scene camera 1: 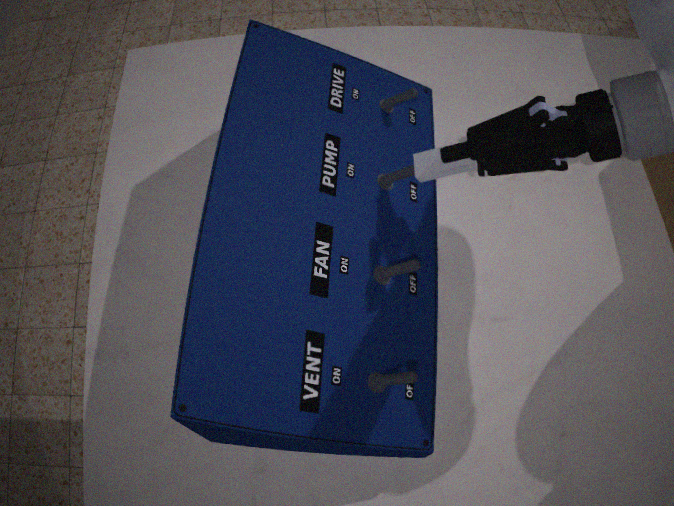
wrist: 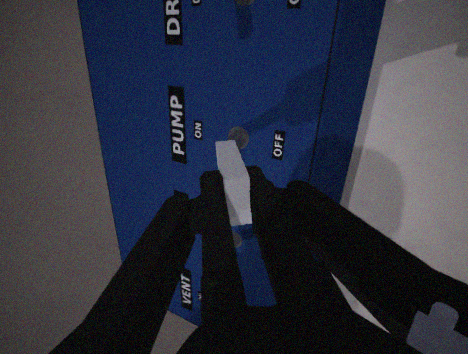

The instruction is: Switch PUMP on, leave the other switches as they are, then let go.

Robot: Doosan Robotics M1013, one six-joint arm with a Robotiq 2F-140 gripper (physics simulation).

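Frame: origin at the arm's base, x ahead, y left, z up, level; centimetres.
Seen in the pictures: gripper, between the fingertips: point(scene camera 1: 416, 168) point(wrist: 226, 158).
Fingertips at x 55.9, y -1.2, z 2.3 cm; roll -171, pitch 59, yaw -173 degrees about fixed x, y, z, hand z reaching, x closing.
Note:
Offsets run from my fingertips to a thing's top centre. "*": to the spot under its first point. Level surfaces: height alone.
The PUMP switch @[* dx +1.6, dy +0.0, dz -1.4 cm] point(scene camera 1: 401, 174) point(wrist: 240, 136) has a grey lever that leans from its round base towards its OFF label; its outer end is hidden by the fingertips. The DRIVE switch @[* dx +0.6, dy -11.8, dz -1.8 cm] point(scene camera 1: 400, 100), FAN switch @[* dx +2.6, dy +11.9, dz -1.2 cm] point(scene camera 1: 401, 269) and VENT switch @[* dx +3.9, dy +23.6, dz -1.3 cm] point(scene camera 1: 394, 379) also lean towards OFF. My gripper point(scene camera 1: 423, 166) point(wrist: 226, 158) is shut with nothing between its pale fingertips. The fingertips are at the outer part of the PUMP lever, over the OFF side in the scene view. Whether they touch the lever cannot be told.
The blue switch panel @[* dx +16.6, dy +0.9, dz +2.5 cm] point(scene camera 1: 266, 163) point(wrist: 130, 100) stands tilted on a pale table @[dz -13.1 cm] point(scene camera 1: 517, 261) point(wrist: 425, 105). The DRIVE lever is on one side of the gripper and the FAN lever on the other. The arm reaches in from the right in the scene view, over the panel's OFF-side edge.

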